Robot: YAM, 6 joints.
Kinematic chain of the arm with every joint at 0, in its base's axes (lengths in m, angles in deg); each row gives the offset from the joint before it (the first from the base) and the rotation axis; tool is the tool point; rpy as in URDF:
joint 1: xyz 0 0 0.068 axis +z
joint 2: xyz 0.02 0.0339 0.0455 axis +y
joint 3: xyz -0.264 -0.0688 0 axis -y
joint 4: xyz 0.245 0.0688 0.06 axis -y
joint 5: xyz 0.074 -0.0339 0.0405 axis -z
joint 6: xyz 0.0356 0 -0.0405 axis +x
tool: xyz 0 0 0 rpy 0 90 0
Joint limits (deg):
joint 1: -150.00..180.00
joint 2: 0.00..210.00
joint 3: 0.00..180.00
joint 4: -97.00..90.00
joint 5: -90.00..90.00
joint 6: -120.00..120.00
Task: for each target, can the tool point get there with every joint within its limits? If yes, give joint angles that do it. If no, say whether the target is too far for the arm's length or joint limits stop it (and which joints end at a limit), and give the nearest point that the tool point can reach.
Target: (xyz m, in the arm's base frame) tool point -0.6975 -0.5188 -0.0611
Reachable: no: too far | nearest point -0.5079 -0.3778 -0.0125 | short by 0.241 m
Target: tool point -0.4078 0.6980 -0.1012
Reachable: no: too far | nearest point -0.3147 0.5387 -0.0509 | short by 0.191 m
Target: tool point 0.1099 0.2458 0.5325
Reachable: yes | joints 66.99 74.09 87.66 13.24 8.19 8.77
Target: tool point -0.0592 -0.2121 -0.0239
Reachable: yes | joints -98.36 137.83 19.59 71.34 51.08 89.25
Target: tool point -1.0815 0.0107 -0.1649
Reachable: no: too far | nearest point -0.6253 0.0062 -0.0453 | short by 0.472 m
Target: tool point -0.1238 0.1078 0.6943
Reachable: yes | joints -40.30 57.52 137.46 23.86 -3.47 12.71
